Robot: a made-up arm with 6 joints. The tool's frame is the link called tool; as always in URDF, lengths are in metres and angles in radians.
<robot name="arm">
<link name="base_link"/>
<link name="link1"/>
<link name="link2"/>
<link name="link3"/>
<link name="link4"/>
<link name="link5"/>
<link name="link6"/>
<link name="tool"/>
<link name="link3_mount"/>
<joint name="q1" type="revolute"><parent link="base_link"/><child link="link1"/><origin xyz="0.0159 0.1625 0.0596"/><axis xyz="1 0 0"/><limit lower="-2.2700" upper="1.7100" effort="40" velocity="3"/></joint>
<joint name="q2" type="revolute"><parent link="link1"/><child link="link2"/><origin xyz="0.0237 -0.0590 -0.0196"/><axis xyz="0 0 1"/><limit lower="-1.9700" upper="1.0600" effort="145" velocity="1.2"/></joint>
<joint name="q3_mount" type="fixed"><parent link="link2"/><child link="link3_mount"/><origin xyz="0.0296 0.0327 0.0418"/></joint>
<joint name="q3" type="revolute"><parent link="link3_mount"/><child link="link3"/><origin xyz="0.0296 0.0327 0.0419"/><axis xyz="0.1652 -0.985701 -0.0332"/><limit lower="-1.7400" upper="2.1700" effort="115" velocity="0.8"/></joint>
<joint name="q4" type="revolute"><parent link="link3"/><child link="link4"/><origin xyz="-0.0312 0.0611 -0.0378"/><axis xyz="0 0 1"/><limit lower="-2.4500" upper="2.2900" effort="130" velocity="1.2"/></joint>
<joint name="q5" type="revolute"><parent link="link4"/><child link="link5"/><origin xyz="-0.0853 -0.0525 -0.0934"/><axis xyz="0 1 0"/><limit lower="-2.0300" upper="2.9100" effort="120" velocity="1"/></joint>
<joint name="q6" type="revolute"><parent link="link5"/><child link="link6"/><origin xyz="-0.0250 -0.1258 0.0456"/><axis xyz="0.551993 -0.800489 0.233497"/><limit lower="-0.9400" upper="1.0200" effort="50" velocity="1.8"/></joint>
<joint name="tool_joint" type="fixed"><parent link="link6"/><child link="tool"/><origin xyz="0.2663 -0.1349 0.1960" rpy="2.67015 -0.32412 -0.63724"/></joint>
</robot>
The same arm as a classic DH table. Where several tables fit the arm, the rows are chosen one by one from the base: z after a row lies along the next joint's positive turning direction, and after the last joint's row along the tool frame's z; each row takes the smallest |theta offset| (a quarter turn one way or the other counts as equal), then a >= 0, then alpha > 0; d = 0 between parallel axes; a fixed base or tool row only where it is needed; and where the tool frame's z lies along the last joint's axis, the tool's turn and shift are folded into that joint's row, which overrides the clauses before.
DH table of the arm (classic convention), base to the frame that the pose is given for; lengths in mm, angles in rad. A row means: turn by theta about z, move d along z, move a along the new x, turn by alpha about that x. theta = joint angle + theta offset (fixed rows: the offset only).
base (fixed): a 162.5  alpha 1.5708  d 59.6  theta0 1.5708
q1: a -59  alpha -1.5708  d 39.6  theta0 0
q2: a 69.2  alpha 1.604  d 62.3  theta0 -1.4047
q3: a -20.7  alpha -1.604  d -120.2  theta0 0
q4: a -85.3  alpha -1.5708  d -133.4  theta0 -0.1661
q5: a -51.7  alpha 2.4989  d -185.3  theta0 1.1706
q6: a 89.2  alpha 1.3624  d 328.1  theta0 0.8918
tool (fixed): a 0  alpha 0  d -174.4  theta0 1.3144
Joint limits (rad, base to tool): -2.27..1.71 -1.97..1.06 -1.74..2.17 -2.45..2.29 -2.03..2.91 -0.94..1.02

